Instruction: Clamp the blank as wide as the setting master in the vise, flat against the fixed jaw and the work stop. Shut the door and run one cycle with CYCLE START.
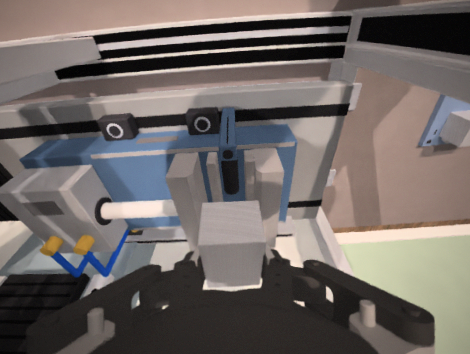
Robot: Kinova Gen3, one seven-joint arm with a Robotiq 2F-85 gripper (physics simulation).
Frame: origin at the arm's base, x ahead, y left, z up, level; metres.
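Where they show: gripper, between the fingertips: [232, 256].
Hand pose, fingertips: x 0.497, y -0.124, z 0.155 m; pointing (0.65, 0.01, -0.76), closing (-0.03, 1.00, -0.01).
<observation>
Each offset is from my fingertips to the top centre of the thing. "pt": to the spot under its first point.
My gripper [232, 256] is shut on a grey square block, the blank {dx -0.014, dy -0.001, dz +0.018 m} [231, 242], at the lower middle. The blank is in front of the vise and hides the lower part of the jaw gap. The vise has a blue body {pt dx -0.029, dy -0.095, dz -0.067 m} [135, 177], a left jaw [184, 187] joined to a white rod {dx -0.003, dy -0.087, dz -0.041 m} [142, 209], and a right jaw [270, 182]. The jaws stand apart. A blue upright bracket with a black slotted tip, perhaps the work stop {pt dx -0.084, dy -0.004, dz -0.050 m} [228, 132], is between them. Whether the blank touches a jaw or the stop cannot be told. CYCLE START does not show.
A grey cylinder housing {pt dx -0.032, dy -0.144, dz -0.031 m} [60, 200] with yellow fittings {dx +0.021, dy -0.145, dz -0.017 m} [84, 244] and blue hoses {pt dx +0.069, dy -0.139, dz -0.041 m} [115, 255] is at the left. Two dark blocks [119, 127] [202, 121] stand behind the vise. Grey frame rails [395, 65] cross the top. A blue plate [434, 122] bears a pale block {pt dx -0.046, dy +0.317, dz -0.158 m} [457, 128] at the right.
</observation>
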